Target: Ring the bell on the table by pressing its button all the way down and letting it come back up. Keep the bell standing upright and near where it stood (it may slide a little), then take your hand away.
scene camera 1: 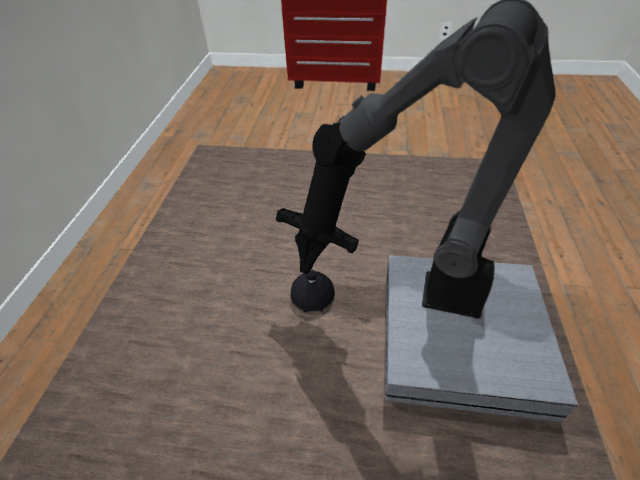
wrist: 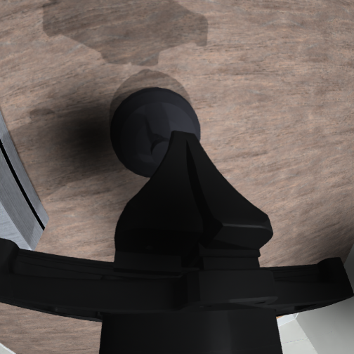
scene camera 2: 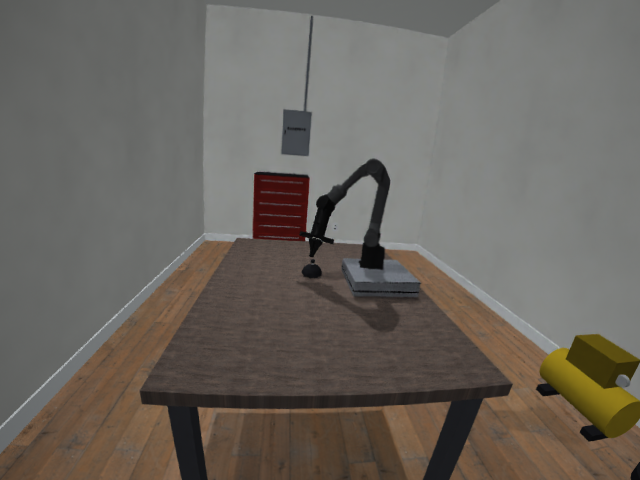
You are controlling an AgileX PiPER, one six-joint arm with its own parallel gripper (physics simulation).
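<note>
The dark, dome-shaped bell [scene camera 1: 312,298] [scene camera 2: 311,271] [wrist: 137,117] stands upright on the table [scene camera 1: 206,361] [scene camera 2: 320,341] [wrist: 280,90]. Its small round button [scene camera 1: 311,276] [scene camera 2: 312,261] [wrist: 159,149] is up on top, with a light stem below it. In the wrist view the finger partly hides the button. My gripper [scene camera 1: 305,271] [scene camera 2: 311,255] [wrist: 180,144] is shut and empty, pointing down. Its tips are close above the button: they overlap its top left edge in scene camera 1, and a thin gap shows in scene camera 2. In the wrist view the tips lie right of the button, over the dome.
The arm's base stands on a grey slab [scene camera 1: 516,361] [scene camera 2: 385,285] [wrist: 20,215] to the right of the bell in the scene views. A red drawer cabinet [scene camera 1: 334,31] [scene camera 2: 280,206] stands beyond the table, and a yellow machine [scene camera 2: 584,387] is on the floor at the right.
</note>
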